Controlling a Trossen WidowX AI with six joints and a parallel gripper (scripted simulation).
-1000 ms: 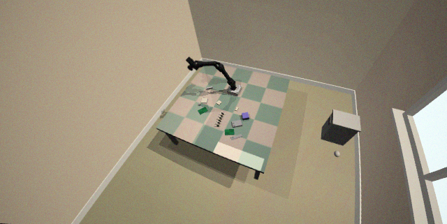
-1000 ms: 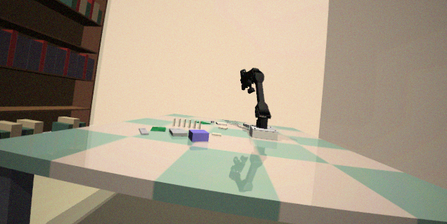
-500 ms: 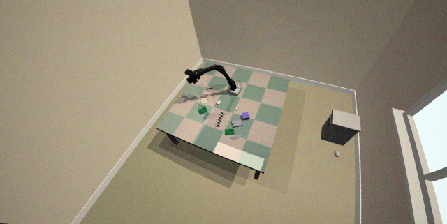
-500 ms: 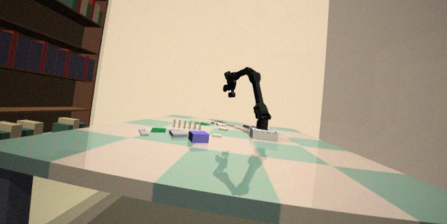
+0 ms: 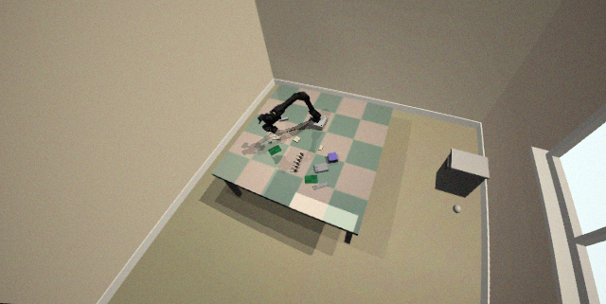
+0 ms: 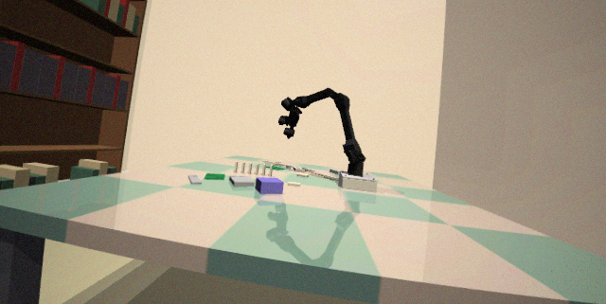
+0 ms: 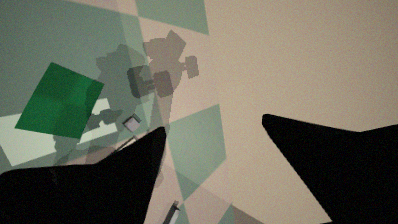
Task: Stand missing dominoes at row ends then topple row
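Now: gripper tip 600 mm to the right of the purple block, 200 mm above it and 130 mm past it. From my gripper tip the other things lie so: grey plate: 560 mm to the left, 210 mm below.
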